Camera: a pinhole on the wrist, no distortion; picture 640 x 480 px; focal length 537.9 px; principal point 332.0 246.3 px. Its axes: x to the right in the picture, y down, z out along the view. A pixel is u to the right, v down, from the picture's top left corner.
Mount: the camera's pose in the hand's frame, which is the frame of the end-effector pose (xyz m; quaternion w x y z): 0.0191 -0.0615 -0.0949 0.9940 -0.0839 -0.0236 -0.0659
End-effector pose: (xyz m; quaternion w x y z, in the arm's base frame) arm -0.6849 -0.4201 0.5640 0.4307 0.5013 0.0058 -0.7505
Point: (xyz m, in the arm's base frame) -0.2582 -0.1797 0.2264
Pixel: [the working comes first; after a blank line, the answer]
In the camera's frame: -0.0063 0.1301 -0.4835

behind the camera
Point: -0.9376 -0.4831 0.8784
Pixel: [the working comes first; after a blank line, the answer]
In the camera's frame: -0.1648 -0.0338 0.4792

147 208
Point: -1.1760 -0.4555 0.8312
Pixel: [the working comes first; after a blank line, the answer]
In the camera's frame: -0.0843 -0.2391 0.5851

255 27
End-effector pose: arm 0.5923 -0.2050 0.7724 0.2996 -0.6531 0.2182 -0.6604
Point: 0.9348 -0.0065 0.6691
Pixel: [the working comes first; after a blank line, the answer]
In the camera's frame: -0.1937 -0.0782 0.4556

103 154
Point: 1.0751 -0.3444 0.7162
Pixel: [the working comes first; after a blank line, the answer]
In the camera's frame: 0.0499 0.1640 0.5901

377 396
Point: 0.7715 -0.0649 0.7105
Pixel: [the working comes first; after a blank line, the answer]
In the camera's frame: -0.1387 -0.0460 0.2891

74 161
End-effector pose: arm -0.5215 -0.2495 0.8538 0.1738 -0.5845 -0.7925 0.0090
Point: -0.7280 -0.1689 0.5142
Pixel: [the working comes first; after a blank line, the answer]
In the camera's frame: 0.0507 -0.1065 0.4751

389 126
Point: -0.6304 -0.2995 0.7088
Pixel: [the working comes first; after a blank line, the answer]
In the camera's frame: -0.0577 -0.0745 0.2477

207 85
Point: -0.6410 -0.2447 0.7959
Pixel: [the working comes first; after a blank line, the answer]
In the camera's frame: 0.0157 -0.0640 0.1757

380 50
